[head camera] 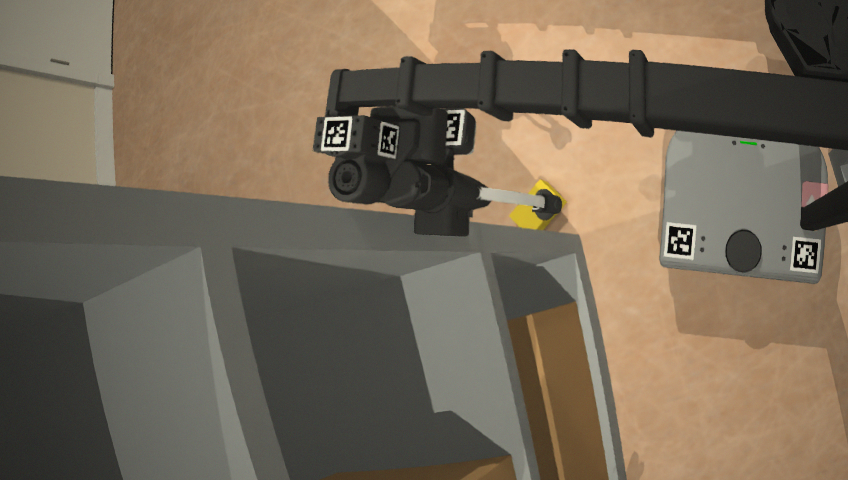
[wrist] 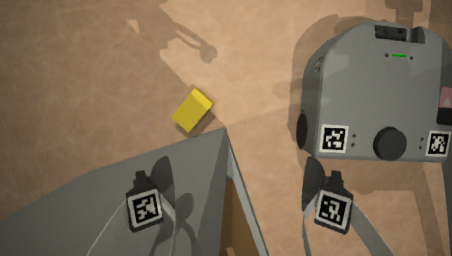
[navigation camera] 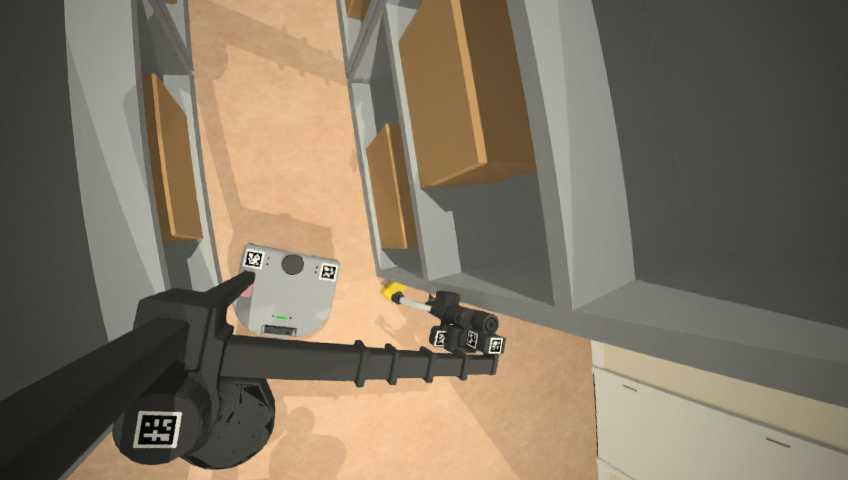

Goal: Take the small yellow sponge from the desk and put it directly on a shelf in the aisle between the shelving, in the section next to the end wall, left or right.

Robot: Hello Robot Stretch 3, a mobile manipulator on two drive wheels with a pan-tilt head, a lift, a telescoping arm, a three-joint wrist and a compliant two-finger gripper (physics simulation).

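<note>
The small yellow sponge lies on the floor just outside the end corner of a grey shelving unit. My gripper is open, with its fingers wide apart and no thing between them. It is well above the floor. In the head and navigation views a fingertip overlaps part of the sponge. In the wrist view the sponge is above and left of the space between the fingertips.
My base stands on the floor beside the shelving corner. Brown boxes stand in the shelving. A second shelving row runs along the aisle's other side. A pale cabinet stands beyond the unit's end.
</note>
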